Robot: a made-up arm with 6 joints. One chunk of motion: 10 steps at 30 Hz.
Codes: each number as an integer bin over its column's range. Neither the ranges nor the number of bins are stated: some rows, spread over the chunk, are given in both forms.
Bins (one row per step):
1: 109 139 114 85 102 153
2: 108 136 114 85 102 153
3: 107 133 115 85 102 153
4: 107 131 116 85 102 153
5: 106 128 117 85 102 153
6: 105 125 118 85 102 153
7: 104 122 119 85 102 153
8: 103 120 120 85 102 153
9: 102 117 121 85 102 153
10: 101 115 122 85 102 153
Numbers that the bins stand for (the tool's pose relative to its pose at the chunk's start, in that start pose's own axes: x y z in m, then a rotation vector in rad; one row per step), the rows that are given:
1: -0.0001 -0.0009 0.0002 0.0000 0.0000 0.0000
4: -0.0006 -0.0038 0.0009 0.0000 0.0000 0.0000
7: -0.0015 -0.0069 0.0020 0.0000 0.0000 0.0000
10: -0.0023 -0.0094 0.0031 0.0000 0.0000 0.0000
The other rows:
2: -0.0004 -0.0020 0.0002 0.0000 0.0000 0.0000
3: -0.0006 -0.0031 0.0006 0.0000 0.0000 0.0000
5: -0.0009 -0.0048 0.0013 0.0000 0.0000 0.0000
6: -0.0012 -0.0059 0.0016 0.0000 0.0000 0.0000
8: -0.0017 -0.0076 0.0024 0.0000 0.0000 0.0000
9: -0.0020 -0.0087 0.0027 0.0000 0.0000 0.0000

